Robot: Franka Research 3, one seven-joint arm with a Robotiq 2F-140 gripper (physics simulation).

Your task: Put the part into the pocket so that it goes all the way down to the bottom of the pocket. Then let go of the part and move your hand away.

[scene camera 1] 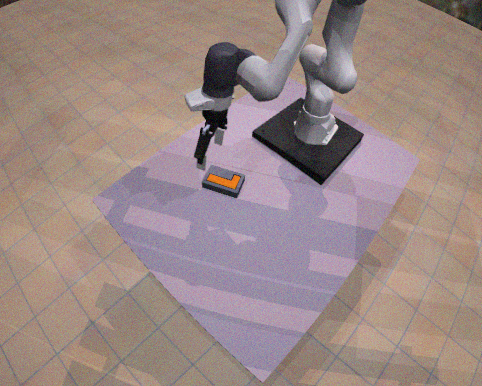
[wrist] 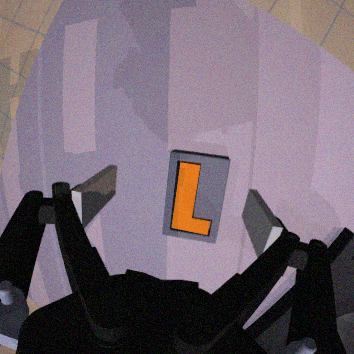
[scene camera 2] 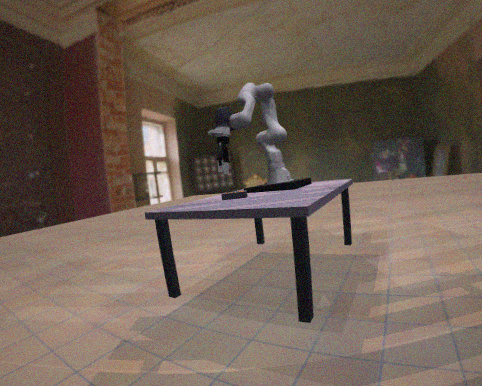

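Note:
The orange L-shaped part (scene camera 1: 232,183) (wrist: 186,197) lies flat in the L-shaped pocket of a dark grey block (scene camera 1: 218,190) (scene camera 2: 234,196) (wrist: 212,192). Its top looks about level with the block's top face, with a thin dark gap along its edges in the wrist view. The bottom of the pocket is hidden under it. My gripper (scene camera 1: 210,151) (scene camera 2: 223,171) (wrist: 179,191) is wide open and empty. It hangs above the block, clear of the part, with one finger to each side of the block in the wrist view.
The block stands on the purple table top (scene camera 1: 240,300) (scene camera 2: 200,206). The arm's base is on a black plate (scene camera 1: 280,141) (scene camera 2: 300,185) behind and to the right of the block in the first scene view. Shadows cross the table top.

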